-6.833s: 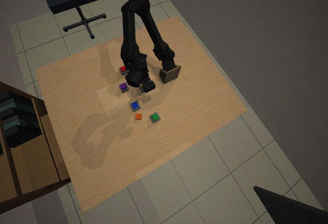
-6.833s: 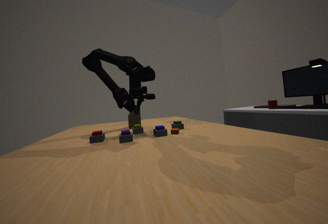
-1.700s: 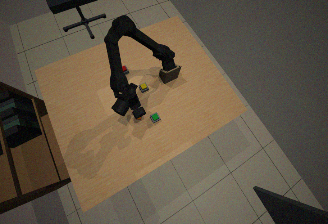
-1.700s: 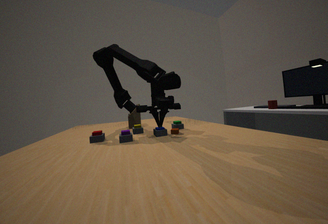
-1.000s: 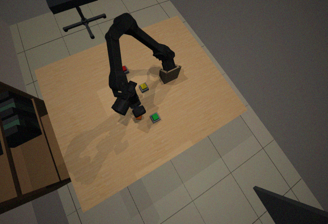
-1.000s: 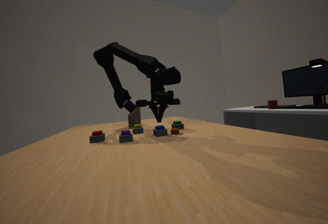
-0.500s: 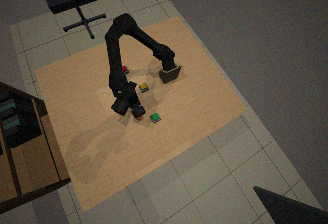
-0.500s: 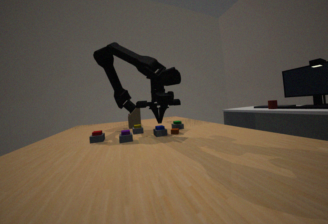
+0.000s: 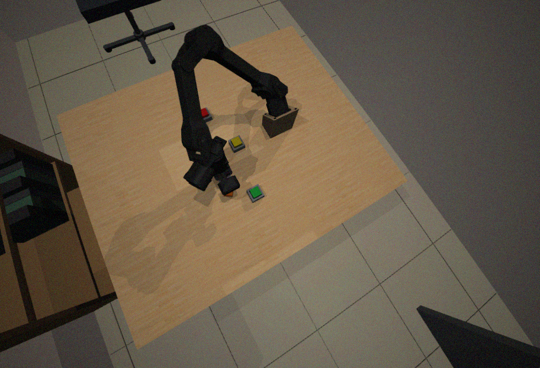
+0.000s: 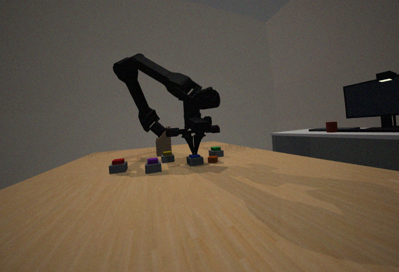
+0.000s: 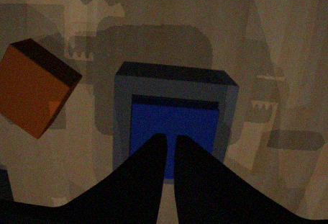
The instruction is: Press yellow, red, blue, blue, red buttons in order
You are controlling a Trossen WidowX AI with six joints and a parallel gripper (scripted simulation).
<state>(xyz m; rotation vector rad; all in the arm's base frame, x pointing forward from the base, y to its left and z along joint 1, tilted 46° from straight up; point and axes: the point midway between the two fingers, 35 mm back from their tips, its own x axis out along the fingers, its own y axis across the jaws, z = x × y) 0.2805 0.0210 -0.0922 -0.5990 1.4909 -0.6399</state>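
Right now the blue button is 10 mm below my gripper tip. From my gripper tip the other things lie so: green button: 120 mm to the left, 70 mm behind; then small orange block: 60 mm to the left, 20 mm below, 10 mm ahead; then yellow button: 100 mm behind, 80 mm to the right.
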